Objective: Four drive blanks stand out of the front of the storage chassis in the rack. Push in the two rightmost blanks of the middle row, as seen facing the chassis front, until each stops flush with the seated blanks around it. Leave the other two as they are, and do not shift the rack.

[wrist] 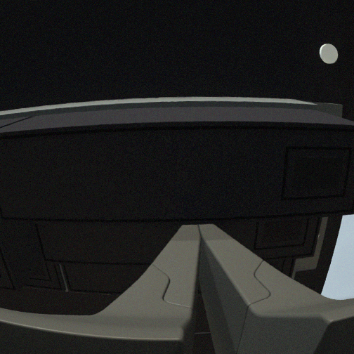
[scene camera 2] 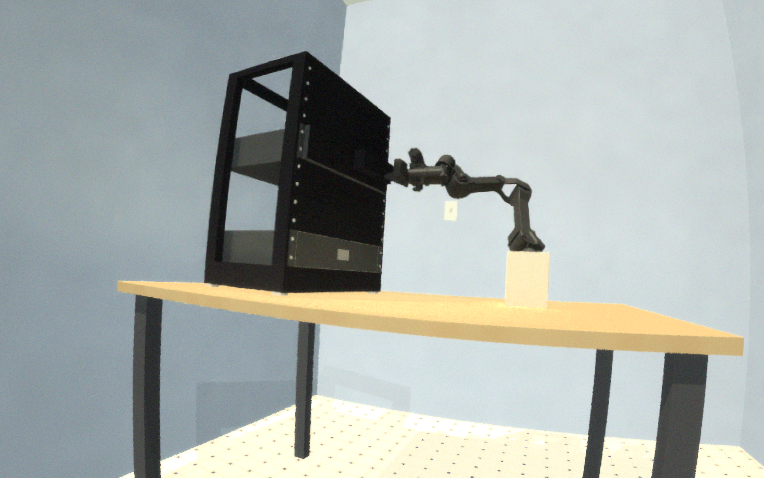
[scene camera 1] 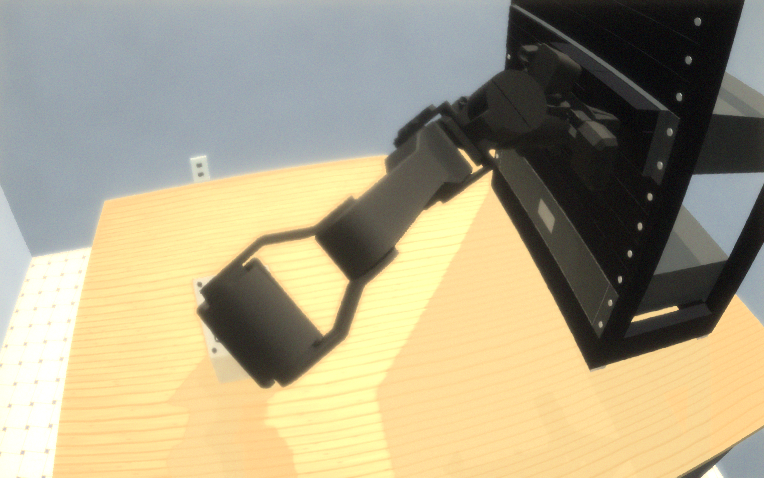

Labels:
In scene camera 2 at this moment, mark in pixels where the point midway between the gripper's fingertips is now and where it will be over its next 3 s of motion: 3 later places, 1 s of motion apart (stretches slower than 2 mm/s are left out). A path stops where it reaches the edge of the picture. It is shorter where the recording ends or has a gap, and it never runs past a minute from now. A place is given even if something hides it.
The gripper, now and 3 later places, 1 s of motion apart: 384, 176; 382, 177; 380, 177; 397, 172

